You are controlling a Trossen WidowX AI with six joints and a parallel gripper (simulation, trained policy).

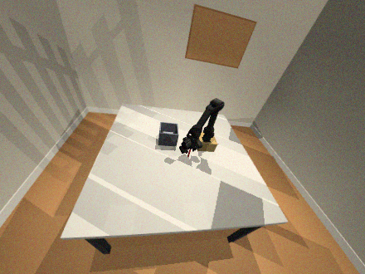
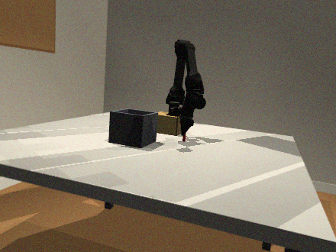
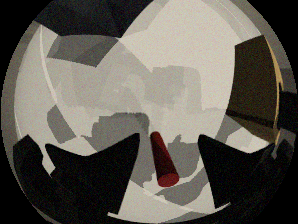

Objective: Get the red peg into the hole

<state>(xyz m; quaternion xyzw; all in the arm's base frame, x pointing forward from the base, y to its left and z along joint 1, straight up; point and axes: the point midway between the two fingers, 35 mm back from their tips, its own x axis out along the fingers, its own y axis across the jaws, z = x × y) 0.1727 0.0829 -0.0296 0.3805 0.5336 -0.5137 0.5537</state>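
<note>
My gripper tip is now 10 mm to the right of the red peg and 10 mm short of it.
</note>
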